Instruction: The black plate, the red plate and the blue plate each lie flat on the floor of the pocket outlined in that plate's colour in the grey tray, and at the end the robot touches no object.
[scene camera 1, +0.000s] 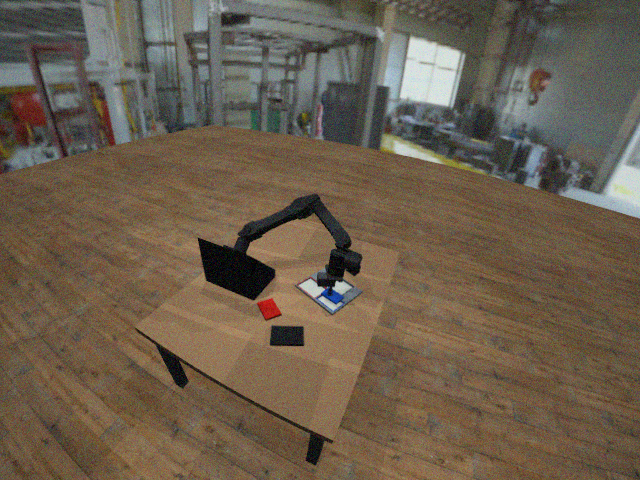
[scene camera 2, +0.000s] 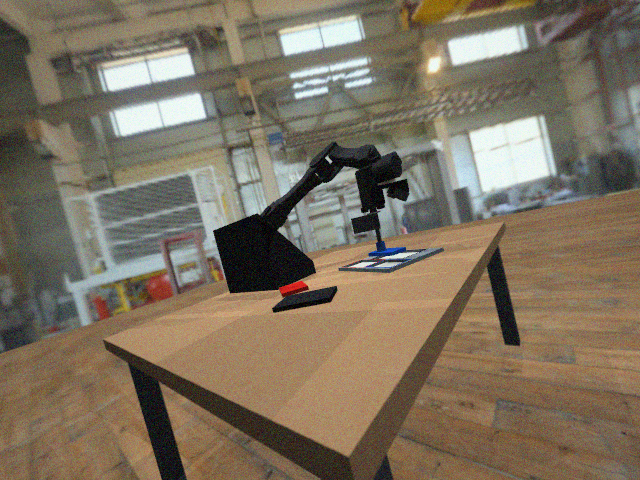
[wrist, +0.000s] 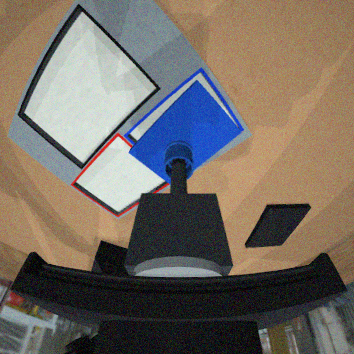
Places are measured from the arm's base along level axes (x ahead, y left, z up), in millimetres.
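Pixels of known places: hand, its tool point: (scene camera 1: 329, 295) (scene camera 2: 382, 254) (wrist: 178, 149); arm's base, origin of its link: (scene camera 1: 238, 254) (scene camera 2: 259, 240).
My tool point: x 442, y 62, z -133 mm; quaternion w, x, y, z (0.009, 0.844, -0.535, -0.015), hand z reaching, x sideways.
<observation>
Ahead of a thing's pixels: the offset from my tool point to its top centre.
My suction cup (scene camera 1: 330, 291) (scene camera 2: 381, 245) (wrist: 178, 152) holds the blue plate {dx +14, dy +2, dz +12 mm} (scene camera 1: 335, 297) (scene camera 2: 393, 251) (wrist: 200, 120) level, slightly above the grey tray {dx -26, dy +80, dz -28 mm} (scene camera 1: 353, 292) (scene camera 2: 432, 253) (wrist: 170, 60). In the wrist view the plate covers much of the blue-outlined pocket, with white floor showing along two sides. The black-outlined and red-outlined pockets hold no plate. The red plate {dx -227, dy -165, dz -28 mm} (scene camera 1: 269, 308) (scene camera 2: 293, 288) lies flat on the table and does not show in the wrist view. The black plate {dx -90, dy -263, dz -29 mm} (scene camera 1: 286, 335) (scene camera 2: 306, 298) (wrist: 278, 226) lies flat on the table near it.
A large black box-like panel (scene camera 1: 232, 268) (scene camera 2: 263, 255) stands on the table by the arm's base, left of the tray. The wooden table's front edge (scene camera 1: 242, 395) (scene camera 2: 232, 413) lies beyond the black plate, on the side away from the tray.
</observation>
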